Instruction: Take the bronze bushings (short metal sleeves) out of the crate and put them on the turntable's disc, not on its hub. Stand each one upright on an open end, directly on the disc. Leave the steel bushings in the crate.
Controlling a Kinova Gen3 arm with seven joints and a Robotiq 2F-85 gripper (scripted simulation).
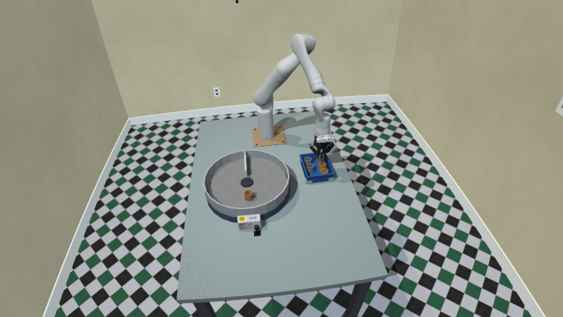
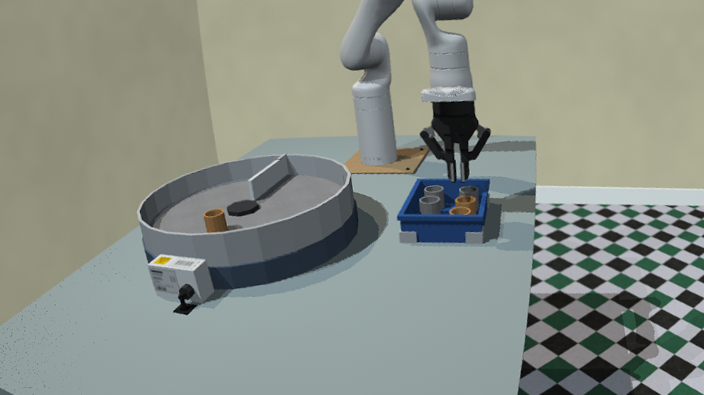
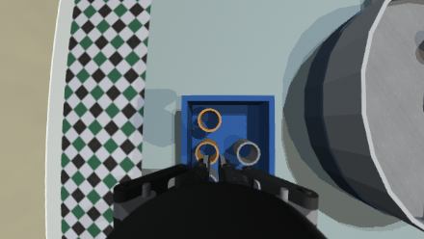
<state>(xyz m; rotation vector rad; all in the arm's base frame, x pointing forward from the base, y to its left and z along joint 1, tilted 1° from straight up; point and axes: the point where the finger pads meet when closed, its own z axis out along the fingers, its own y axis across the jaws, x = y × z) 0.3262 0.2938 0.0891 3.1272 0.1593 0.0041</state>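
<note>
Right now my hand is 10 mm short of the blue crate, 20 mm to the left of it and 70 mm above it. Also, from my hand: turntable disc 140 mm ahead, 380 mm to the right, 40 mm below.
</note>
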